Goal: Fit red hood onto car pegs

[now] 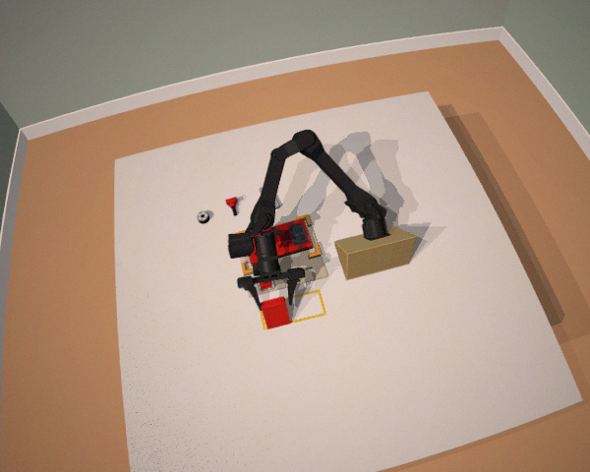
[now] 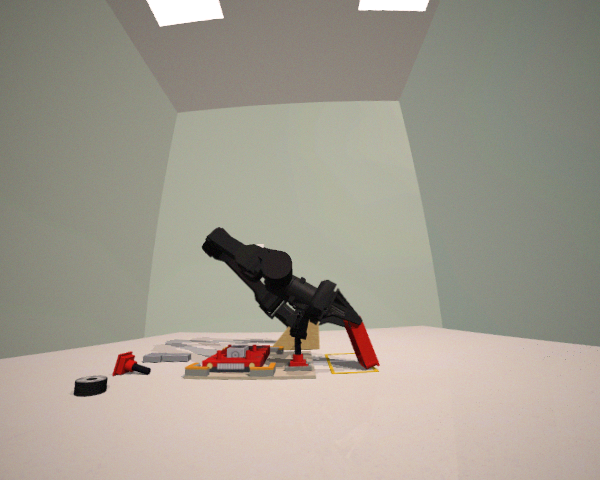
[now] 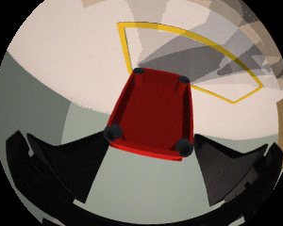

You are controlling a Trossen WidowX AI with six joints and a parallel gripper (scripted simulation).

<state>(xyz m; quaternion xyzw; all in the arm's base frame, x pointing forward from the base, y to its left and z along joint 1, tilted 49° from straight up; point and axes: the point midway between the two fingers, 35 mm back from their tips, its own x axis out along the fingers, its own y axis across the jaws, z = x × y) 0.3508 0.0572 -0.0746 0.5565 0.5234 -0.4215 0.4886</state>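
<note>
My gripper tip is now 10 mm to the right of the red hood and 10 mm above it. The rest, counted from my gripper tip: grey engine block 240 mm to the right, 60 mm below, 30 mm behind; black wheel 430 mm to the right, 140 mm ahead, 70 mm below; black post 120 mm to the right, 50 mm below, 10 mm ahead.
</note>
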